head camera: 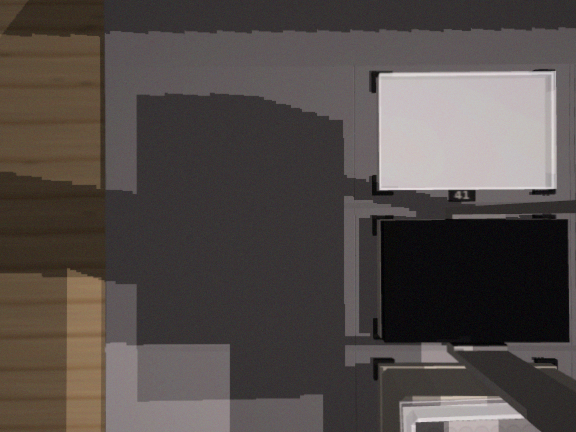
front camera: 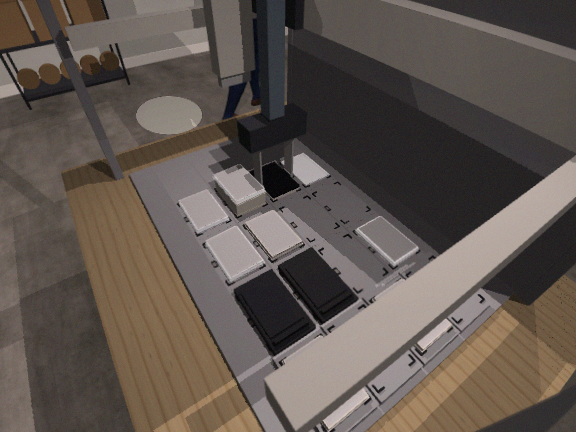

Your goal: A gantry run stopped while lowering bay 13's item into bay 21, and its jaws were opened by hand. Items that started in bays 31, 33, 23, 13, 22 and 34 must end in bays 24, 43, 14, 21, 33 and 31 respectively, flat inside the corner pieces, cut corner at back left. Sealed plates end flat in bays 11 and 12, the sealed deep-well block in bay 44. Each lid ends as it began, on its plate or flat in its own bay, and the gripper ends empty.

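Where they show: gripper, fingertip midpoint: [head camera: 471, 279] [front camera: 273, 179]; robot's base at its link origin: [front camera: 178, 204].
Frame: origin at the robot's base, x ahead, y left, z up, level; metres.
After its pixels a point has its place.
My gripper [front camera: 275, 180] @(x 0.064, y 0.257, z 0.011 m) [head camera: 477, 280] @(x 0.064, y 0.257, z 0.011 m) is low over the bay in front of bay 41. Its jaws stand against the front and back edges of a flat black piece [front camera: 281, 184] @(x 0.099, y 0.259, z 0.017 m) [head camera: 425, 285] @(x 0.029, y 0.254, z 0.017 m), seemingly shut on it. A thin pale edge shows under its left side in the head view; whether it rests on something is hidden. A tall beige block [front camera: 245, 204] @(x 0.127, y 0.134, z 0.030 m) [head camera: 420, 382] @(x 0.021, y 0.191, z 0.026 m) with a clear-rimmed white top stands in the bay in front. A white-topped plate [front camera: 306, 170] @(x 0.077, y 0.361, z 0.008 m) [head camera: 465, 130] @(x 0.062, y 0.364, z 0.008 m) lies in bay 41. Pale plates [front camera: 204, 211] @(x 0.077, y 0.042, z 0.014 m) [front camera: 235, 254] @(x 0.241, y 0.044, z 0.016 m) [front camera: 274, 234] @(x 0.238, y 0.148, z 0.014 m) and a grey-topped plate [front camera: 387, 240] @(x 0.399, y 0.358, z 0.014 m) lie in other bays.
Two large black items [front camera: 275, 310] @(x 0.407, y 0.043, z 0.024 m) [front camera: 318, 285] @(x 0.409, y 0.145, z 0.024 m) sit side by side nearer the front camera. A pale beam [front camera: 425, 290] @(x 0.619, y 0.031, z 0.400 m) hides part of the deck; plates [front camera: 434, 336] @(x 0.614, y 0.251, z 0.029 m) [front camera: 347, 410] @(x 0.614, y 0.042, z 0.029 m) show beyond it. The parked pipetting stage [front camera: 231, 40] hangs left of the gripper column.
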